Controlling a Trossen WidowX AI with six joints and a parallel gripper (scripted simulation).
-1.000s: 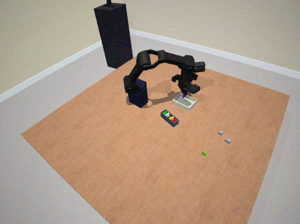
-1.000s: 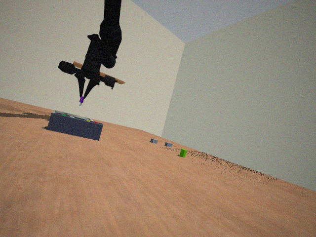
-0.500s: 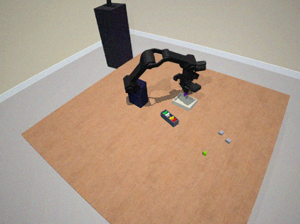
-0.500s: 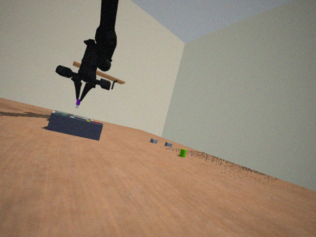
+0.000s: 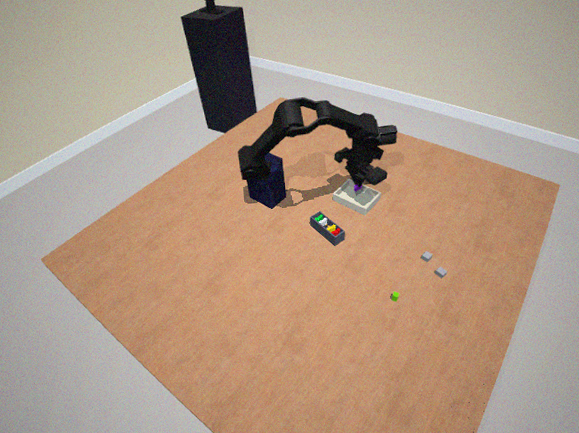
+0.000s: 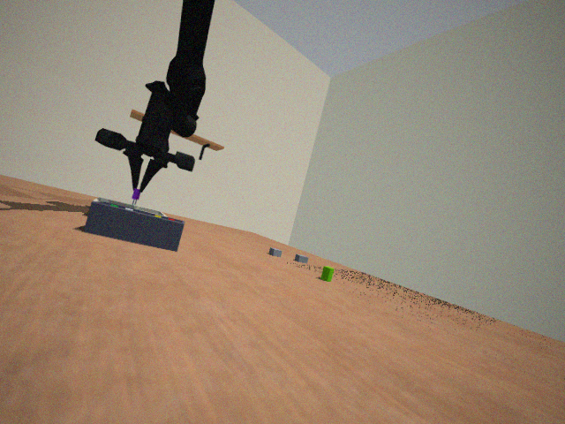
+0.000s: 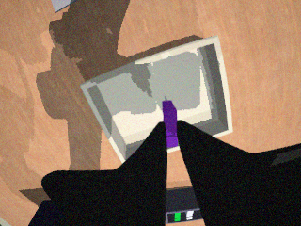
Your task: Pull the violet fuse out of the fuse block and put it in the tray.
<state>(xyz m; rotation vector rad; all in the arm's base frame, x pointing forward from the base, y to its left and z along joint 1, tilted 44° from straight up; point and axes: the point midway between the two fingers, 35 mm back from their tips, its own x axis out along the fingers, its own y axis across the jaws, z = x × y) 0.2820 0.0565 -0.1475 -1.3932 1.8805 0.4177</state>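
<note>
Now: the violet fuse 1 cm below my gripper tip. The rest, counted from my gripper tip: white tray 6 cm below.
</note>
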